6 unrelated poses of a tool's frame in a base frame.
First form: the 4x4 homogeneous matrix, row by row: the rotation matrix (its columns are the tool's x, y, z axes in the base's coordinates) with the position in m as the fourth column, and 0 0 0 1 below. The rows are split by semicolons.
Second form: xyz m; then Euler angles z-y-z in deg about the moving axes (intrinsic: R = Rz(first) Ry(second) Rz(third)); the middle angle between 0 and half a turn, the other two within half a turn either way. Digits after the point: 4 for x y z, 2 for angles.
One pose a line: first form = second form
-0.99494 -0.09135 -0.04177 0.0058; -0.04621 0.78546 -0.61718 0.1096; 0.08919 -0.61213 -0.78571 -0.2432; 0 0 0 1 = 0.0058 0.1096 -0.2432 -93.87 141.79 -98.29
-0.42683 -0.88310 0.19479 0.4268; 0.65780 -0.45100 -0.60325 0.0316; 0.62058 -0.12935 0.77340 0.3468; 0 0 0 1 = 0.4268 0.0316 0.3468 -72.10 39.34 -168.23
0.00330 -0.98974 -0.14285 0.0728; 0.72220 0.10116 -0.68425 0.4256; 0.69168 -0.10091 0.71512 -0.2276; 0 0 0 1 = 0.0728 0.4256 -0.2276 -101.79 44.35 -171.70
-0.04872 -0.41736 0.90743 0.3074; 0.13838 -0.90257 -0.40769 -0.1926; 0.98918 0.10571 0.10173 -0.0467; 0 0 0 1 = 0.3074 -0.1926 -0.0467 -24.19 84.16 173.90
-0.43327 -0.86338 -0.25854 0.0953; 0.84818 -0.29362 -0.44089 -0.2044; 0.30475 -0.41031 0.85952 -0.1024; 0 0 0 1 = 0.0953 -0.2044 -0.1024 -120.39 30.74 -126.60
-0.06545 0.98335 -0.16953 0.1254; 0.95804 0.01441 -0.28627 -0.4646; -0.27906 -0.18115 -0.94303 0.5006; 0 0 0 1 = 0.1254 -0.4646 0.5006 -120.63 160.57 -32.99
